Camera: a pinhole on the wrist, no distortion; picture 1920 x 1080 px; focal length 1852.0 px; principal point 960.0 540.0 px. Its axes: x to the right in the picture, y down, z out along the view. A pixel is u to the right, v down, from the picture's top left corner.
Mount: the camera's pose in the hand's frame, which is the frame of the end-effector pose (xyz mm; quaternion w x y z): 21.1 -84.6 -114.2 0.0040 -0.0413 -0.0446 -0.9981
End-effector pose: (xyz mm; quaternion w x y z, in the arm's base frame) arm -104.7 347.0 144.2 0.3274 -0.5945 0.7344 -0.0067
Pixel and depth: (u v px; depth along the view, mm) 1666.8 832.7 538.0
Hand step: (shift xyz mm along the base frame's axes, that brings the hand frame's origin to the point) 334.2 254.2 -234.9
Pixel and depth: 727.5 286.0 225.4
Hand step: 74.9 -29.4 -100.6
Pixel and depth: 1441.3 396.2 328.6
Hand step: 135.1 106.2 -140.6
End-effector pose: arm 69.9 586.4 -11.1 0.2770 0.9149 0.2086 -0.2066
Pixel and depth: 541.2 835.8 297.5
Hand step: -5.7 3.4 -236.8
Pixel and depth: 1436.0 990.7 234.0
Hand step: -109.2 10.6 -138.9
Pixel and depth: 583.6 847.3 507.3
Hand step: -25.0 -92.6 -429.3
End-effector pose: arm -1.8 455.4 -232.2 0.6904 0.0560 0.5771 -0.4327
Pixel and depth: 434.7 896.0 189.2
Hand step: -18.1 -154.2 -9.0
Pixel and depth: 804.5 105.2 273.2
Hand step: 111.7 -118.8 -8.1
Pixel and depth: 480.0 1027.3 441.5
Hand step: 130.0 -378.7 28.1
